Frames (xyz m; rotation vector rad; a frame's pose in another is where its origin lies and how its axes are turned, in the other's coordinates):
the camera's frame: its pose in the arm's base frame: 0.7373 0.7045 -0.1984 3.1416 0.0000 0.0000
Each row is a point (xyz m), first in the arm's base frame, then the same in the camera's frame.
Working: the arm's base frame: its pose in the camera's frame: -0.7373 0.7045 -0.1984 3.1416 0.0000 0.0000

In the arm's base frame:
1: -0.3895 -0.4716 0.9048
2: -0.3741 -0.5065 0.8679
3: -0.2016 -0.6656 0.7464
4: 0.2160 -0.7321 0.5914
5: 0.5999 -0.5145 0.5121
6: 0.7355 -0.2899 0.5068
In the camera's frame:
1: -1.1268 1.1761 -1.1032
2: -1.1114 1.2110 -1.0663
3: -0.9389 1.3701 -0.9448
4: -0.5213 1.4366 -0.7898
5: -0.1374 1.2190 -0.7105
6: -0.0018 0.9944 -0.7052

